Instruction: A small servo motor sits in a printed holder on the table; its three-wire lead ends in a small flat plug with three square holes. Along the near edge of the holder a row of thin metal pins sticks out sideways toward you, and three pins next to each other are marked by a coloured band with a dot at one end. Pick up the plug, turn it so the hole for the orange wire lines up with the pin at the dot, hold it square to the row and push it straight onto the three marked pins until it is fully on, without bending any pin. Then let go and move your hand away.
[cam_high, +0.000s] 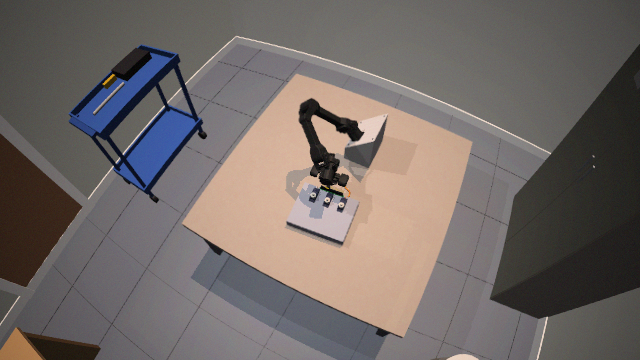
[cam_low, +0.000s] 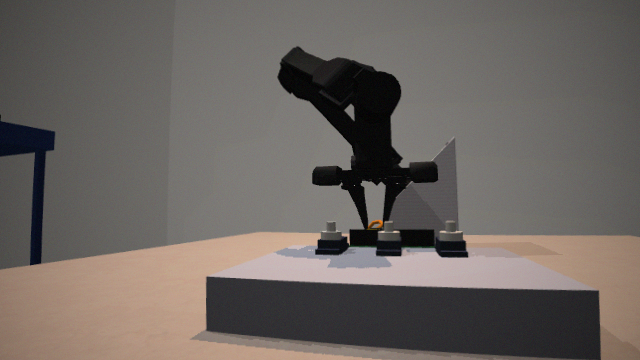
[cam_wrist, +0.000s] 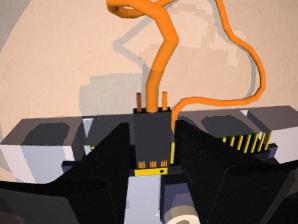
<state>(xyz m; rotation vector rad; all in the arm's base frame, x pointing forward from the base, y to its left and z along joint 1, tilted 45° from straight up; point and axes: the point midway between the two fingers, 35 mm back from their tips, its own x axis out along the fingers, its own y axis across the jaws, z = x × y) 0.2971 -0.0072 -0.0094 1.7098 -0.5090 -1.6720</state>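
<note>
My gripper tip is now 3 cm short of the yellow marked band. Also, from my gripper tip: grey printed holder: 18 cm ahead, 6 cm to the left, 5 cm below.
</note>
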